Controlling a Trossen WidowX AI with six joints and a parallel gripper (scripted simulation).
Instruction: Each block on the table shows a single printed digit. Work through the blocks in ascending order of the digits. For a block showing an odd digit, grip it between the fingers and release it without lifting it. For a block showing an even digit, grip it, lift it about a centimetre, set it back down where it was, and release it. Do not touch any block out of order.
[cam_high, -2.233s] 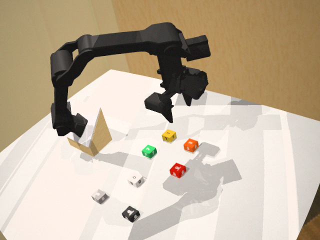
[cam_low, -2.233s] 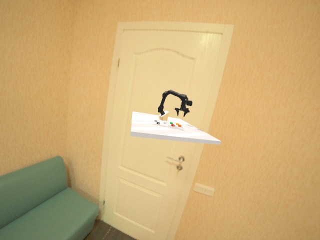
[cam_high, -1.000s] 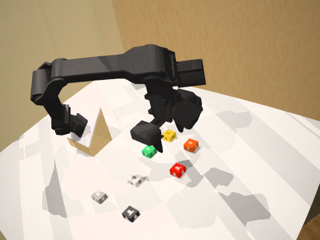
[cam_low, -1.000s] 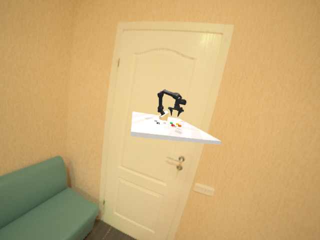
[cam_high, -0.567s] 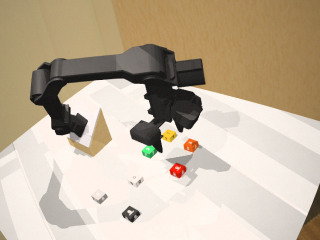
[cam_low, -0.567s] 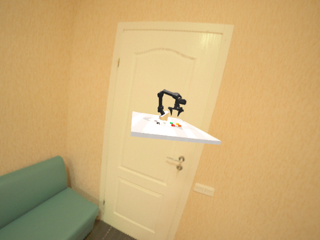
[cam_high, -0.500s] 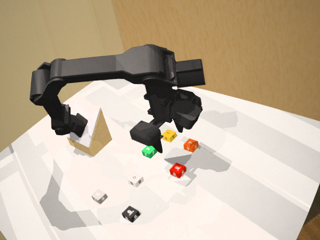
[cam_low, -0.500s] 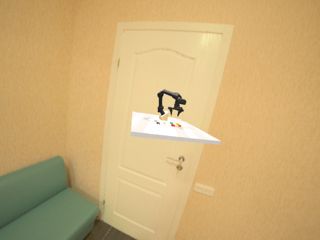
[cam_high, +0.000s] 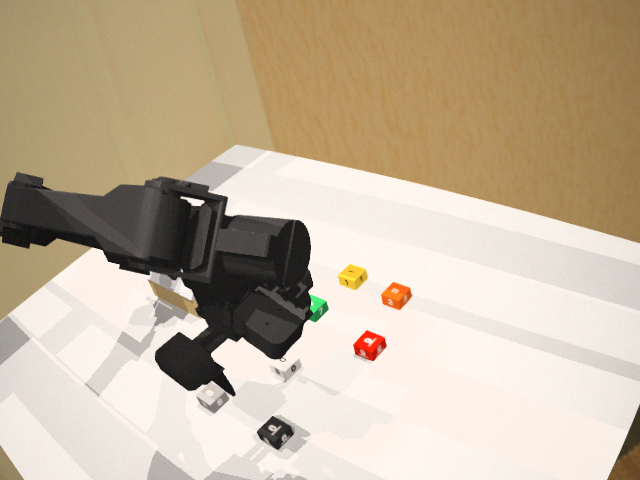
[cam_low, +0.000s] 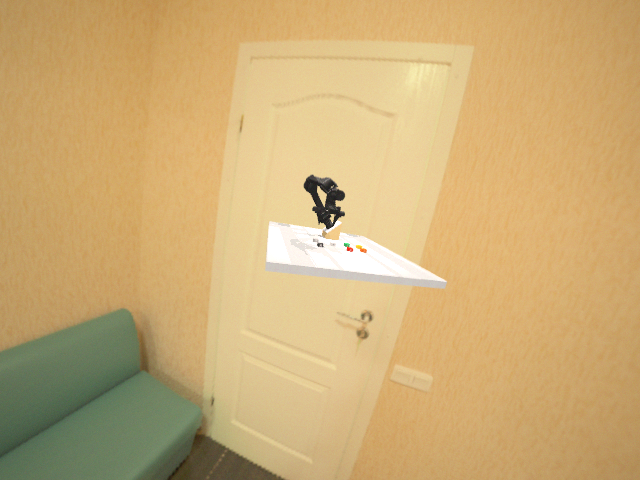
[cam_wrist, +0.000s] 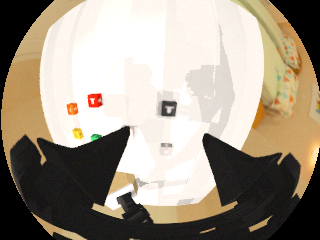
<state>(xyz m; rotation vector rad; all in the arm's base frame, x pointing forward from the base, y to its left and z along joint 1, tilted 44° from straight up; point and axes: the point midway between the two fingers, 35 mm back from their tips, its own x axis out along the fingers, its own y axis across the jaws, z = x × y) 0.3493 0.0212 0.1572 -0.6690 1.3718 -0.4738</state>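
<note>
Now: the white block 12 cm below my gripper tip, 9 cm behind it and 8 cm to the left of it. Also, from my gripper tip: black block 12 cm below, 1 cm to the right, 1 cm behind; then red block 18 cm to the left, 12 cm below, 1 cm behind; then grey block 12 cm below, 12 cm behind, 3 cm to the right.
</note>
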